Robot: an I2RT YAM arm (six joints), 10 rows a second.
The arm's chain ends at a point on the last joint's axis. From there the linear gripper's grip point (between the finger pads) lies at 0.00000 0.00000 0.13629 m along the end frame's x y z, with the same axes.
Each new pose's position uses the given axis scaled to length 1; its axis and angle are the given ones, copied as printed.
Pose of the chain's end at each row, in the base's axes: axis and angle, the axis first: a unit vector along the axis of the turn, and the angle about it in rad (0 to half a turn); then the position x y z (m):
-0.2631 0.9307 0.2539 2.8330 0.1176 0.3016 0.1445
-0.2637 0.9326 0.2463 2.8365 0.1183 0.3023 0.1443
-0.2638 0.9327 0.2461 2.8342 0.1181 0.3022 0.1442
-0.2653 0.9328 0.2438 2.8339 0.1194 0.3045 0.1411
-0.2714 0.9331 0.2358 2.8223 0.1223 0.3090 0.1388
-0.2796 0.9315 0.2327 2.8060 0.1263 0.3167 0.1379
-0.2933 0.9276 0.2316 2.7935 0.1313 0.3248 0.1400
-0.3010 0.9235 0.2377 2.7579 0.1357 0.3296 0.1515
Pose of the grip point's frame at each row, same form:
-0.2631 0.9307 0.2539 2.8330 0.1383 0.3754 0.0318
-0.2637 0.9326 0.2463 2.8365 0.1392 0.3743 0.0305
-0.2638 0.9327 0.2461 2.8342 0.1393 0.3742 0.0304
-0.2653 0.9328 0.2438 2.8339 0.1407 0.3760 0.0270
-0.2714 0.9331 0.2358 2.8223 0.1452 0.3791 0.0242
-0.2796 0.9315 0.2327 2.8060 0.1509 0.3867 0.0236
-0.2933 0.9276 0.2316 2.7935 0.1565 0.3952 0.0261
-0.3010 0.9235 0.2377 2.7579 0.1640 0.4026 0.0400

